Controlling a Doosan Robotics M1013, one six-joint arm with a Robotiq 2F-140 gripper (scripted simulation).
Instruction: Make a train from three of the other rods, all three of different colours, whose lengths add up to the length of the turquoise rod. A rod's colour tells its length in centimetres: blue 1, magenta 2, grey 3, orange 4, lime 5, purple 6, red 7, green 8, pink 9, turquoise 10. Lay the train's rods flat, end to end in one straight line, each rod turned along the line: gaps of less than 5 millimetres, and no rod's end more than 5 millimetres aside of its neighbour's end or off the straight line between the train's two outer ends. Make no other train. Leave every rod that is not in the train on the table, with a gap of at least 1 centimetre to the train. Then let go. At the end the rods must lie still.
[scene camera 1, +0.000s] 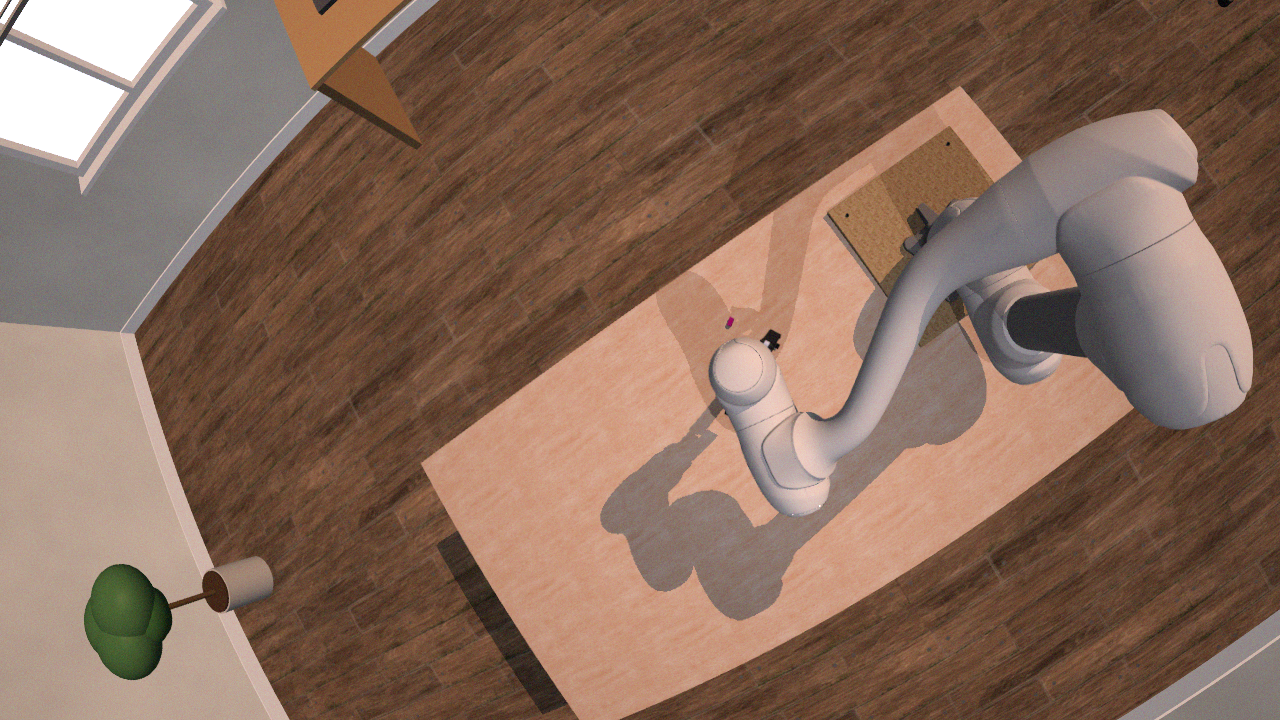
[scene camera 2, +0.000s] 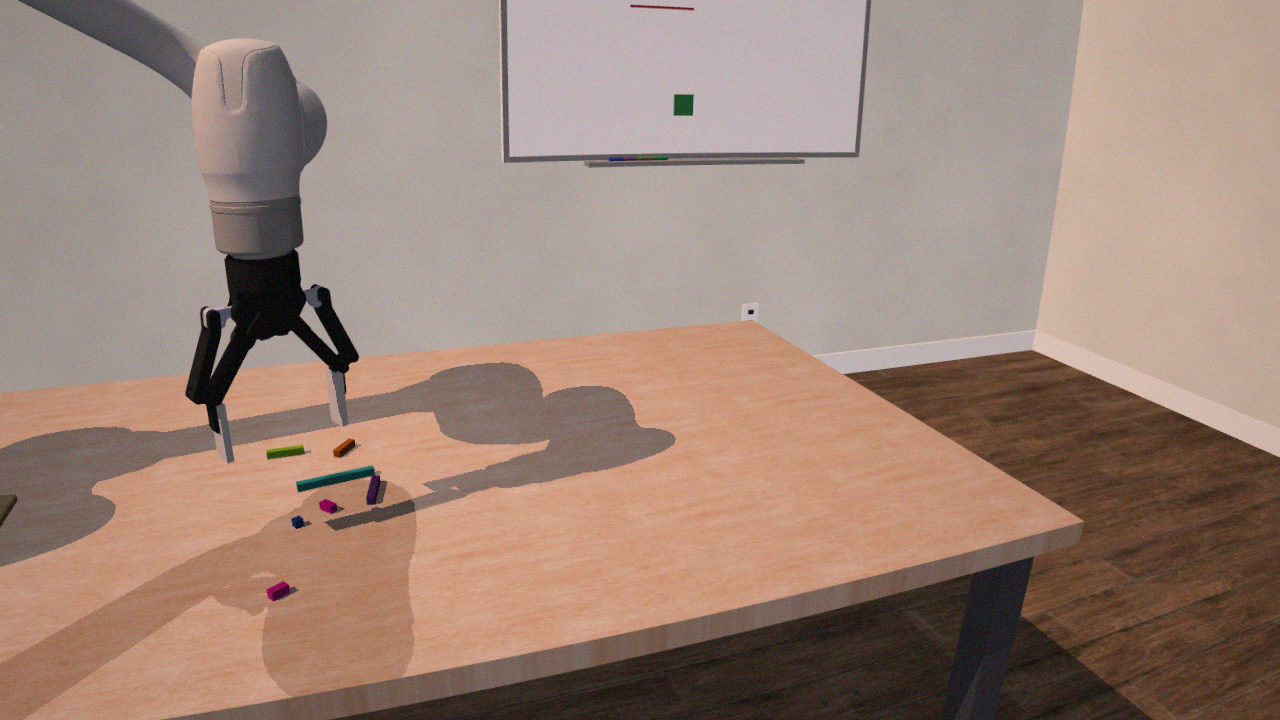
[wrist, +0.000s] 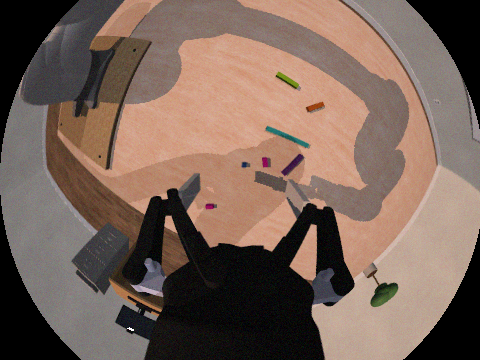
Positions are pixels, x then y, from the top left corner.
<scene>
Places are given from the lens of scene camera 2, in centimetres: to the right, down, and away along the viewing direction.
my gripper (scene camera 2: 285, 439): -40, 9, 91
turquoise rod (scene camera 2: 367, 471): -36, 15, 107
</scene>
